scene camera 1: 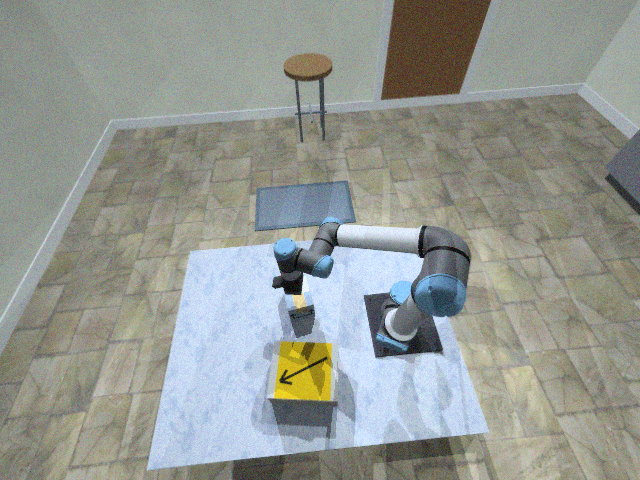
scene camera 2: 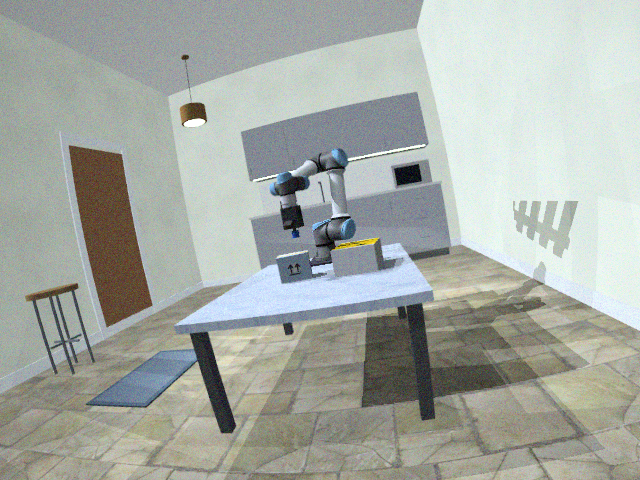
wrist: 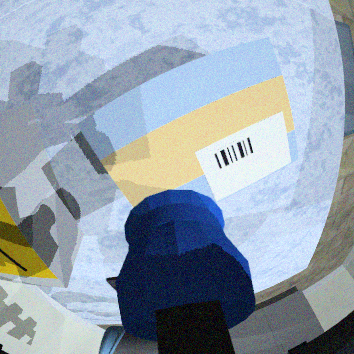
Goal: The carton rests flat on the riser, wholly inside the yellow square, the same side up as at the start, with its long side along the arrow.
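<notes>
The carton (scene camera 1: 302, 324) (scene camera 2: 294, 268) (wrist: 205, 120) stands on the table beside the riser (scene camera 1: 302, 411) (scene camera 2: 356, 260) (wrist: 71, 255). Its pale blue top has a tan tape strip and a barcode label; a side in scene camera 2 shows two upward arrows. The yellow square (scene camera 1: 295, 391) (scene camera 2: 373, 241) (wrist: 39, 268) on the riser's top bears a black arrow (scene camera 1: 305, 368), pointing to the lower left in scene camera 1. My blue suction cup (scene camera 2: 295, 234) (wrist: 173, 215) is off, holds nothing and hangs above the carton with a gap. In scene camera 1 the cup is hidden.
The arm's dark base plate (scene camera 1: 433, 343) is on the table (scene camera 1: 206, 361) (scene camera 2: 310, 304), right of the carton in scene camera 1. A stool (scene camera 1: 308, 66) (scene camera 2: 51, 291) and a blue floor mat (scene camera 1: 305, 205) (scene camera 2: 147, 379) are beyond the table.
</notes>
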